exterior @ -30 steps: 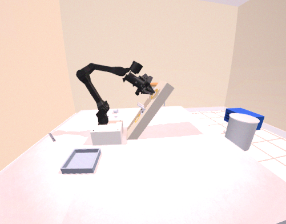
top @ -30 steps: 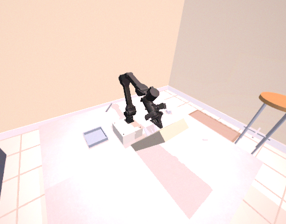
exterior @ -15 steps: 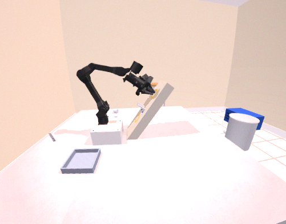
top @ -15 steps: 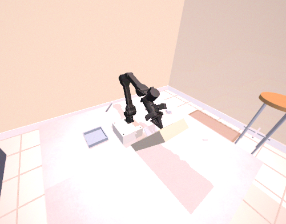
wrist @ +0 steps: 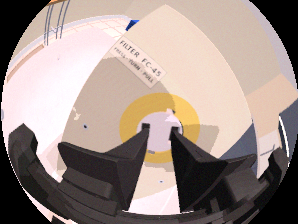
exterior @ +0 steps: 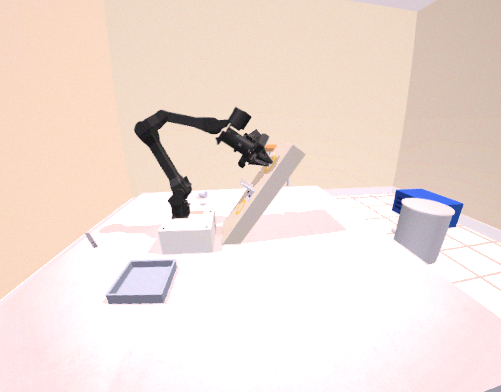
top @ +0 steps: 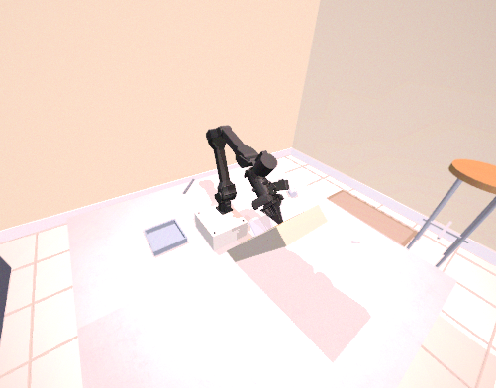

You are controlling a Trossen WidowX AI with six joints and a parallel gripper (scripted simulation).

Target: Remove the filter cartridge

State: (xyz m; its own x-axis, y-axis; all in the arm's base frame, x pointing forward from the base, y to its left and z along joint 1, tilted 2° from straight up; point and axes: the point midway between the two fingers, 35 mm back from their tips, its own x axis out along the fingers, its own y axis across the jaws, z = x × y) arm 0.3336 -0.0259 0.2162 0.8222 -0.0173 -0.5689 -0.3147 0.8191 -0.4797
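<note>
My gripper tip is now 1 cm short of the round filter cartridge and 1 cm above it. Also, from my gripper tip: grey tray: 43 cm behind, 28 cm below, 26 cm to the right.
</note>
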